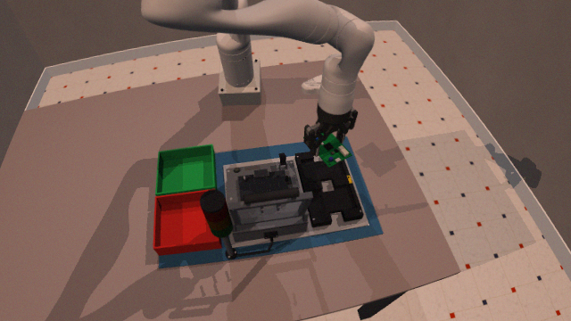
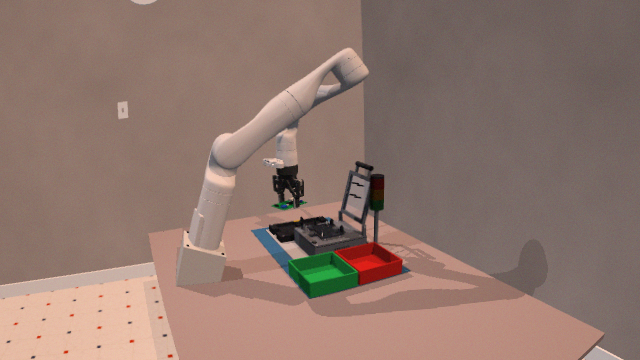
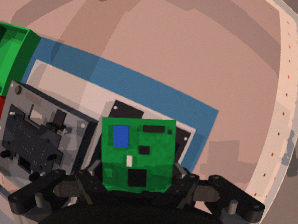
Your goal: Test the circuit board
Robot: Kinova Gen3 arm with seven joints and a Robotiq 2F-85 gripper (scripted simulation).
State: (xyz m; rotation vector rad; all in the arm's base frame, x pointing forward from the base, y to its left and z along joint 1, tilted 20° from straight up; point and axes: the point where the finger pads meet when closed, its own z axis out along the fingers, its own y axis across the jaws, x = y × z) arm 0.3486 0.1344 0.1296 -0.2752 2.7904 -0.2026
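The green circuit board is right at my hand. Also, from my hand: green bin 120 mm behind, 350 mm to the right, 110 mm below; then red bin 30 mm ahead, 380 mm to the right, 110 mm below; then tester lid 150 mm ahead, 200 mm to the right, 60 mm above.
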